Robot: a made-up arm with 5 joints.
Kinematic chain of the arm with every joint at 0, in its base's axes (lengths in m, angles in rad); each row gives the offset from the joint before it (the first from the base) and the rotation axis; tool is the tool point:
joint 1: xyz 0 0 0.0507 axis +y
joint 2: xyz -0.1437 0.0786 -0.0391 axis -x
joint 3: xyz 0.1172 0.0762 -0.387 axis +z
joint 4: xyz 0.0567 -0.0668 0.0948 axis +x
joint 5: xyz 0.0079 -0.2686 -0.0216 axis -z
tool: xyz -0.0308 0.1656 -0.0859
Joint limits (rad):
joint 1: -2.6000..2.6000
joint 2: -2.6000..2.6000
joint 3: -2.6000..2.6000
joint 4: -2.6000..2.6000
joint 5: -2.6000..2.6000
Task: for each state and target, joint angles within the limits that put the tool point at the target. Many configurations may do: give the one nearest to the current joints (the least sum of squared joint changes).
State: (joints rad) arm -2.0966 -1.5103 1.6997 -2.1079 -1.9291
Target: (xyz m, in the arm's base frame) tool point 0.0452 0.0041 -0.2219
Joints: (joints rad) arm -2.1833 -1.8968 1.1786 -2.6000 -2.6000
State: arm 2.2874 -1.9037 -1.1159 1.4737 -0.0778
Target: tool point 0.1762 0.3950 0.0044
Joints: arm 1.6271 -1.9883 -1.1846 1.7331 -0.0301
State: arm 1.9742 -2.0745 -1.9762 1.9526 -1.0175
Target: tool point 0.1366 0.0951 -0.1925
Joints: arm 2.3724 -2.6000 -1.3533 2.6000 -0.5341
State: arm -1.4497 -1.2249 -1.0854 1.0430 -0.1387
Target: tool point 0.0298 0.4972 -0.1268
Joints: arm -1.1380 -1.4215 -1.1501 0.2571 -0.0893
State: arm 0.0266 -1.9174 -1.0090 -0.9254 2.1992
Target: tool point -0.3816 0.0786 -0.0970
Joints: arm 0.2905 -1.4344 -1.2727 -0.9912 2.5192
